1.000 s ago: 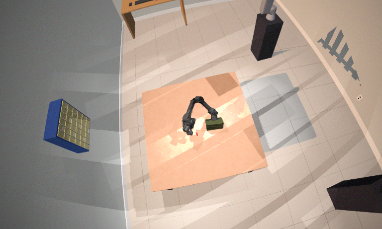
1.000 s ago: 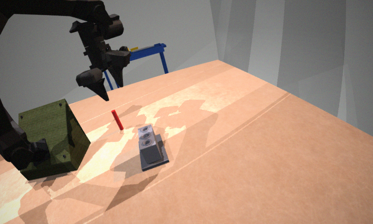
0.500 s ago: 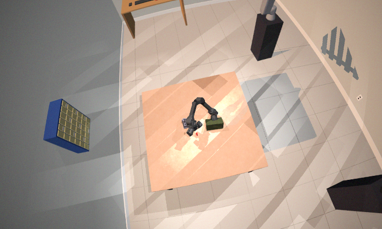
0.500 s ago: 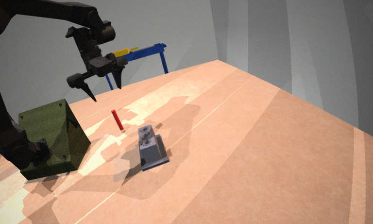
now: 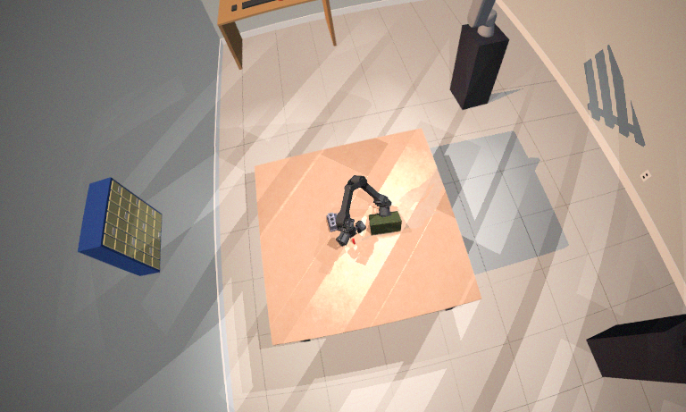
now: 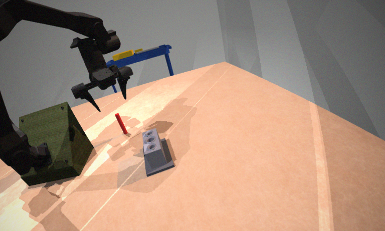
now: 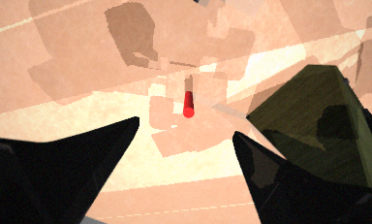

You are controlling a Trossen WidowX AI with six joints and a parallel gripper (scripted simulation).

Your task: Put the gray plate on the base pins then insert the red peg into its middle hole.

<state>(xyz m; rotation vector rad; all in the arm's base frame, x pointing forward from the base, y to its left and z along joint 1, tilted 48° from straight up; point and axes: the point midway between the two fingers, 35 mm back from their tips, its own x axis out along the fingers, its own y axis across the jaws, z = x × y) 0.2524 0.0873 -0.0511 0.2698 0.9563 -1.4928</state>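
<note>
Now: gripper tip 70 mm above the red peg. From my gripper tip the other things lie so: gray plate: 180 mm to the right, 90 mm ahead, 70 mm below; then gray base: 180 mm to the right, 100 mm below, 90 mm ahead.
</note>
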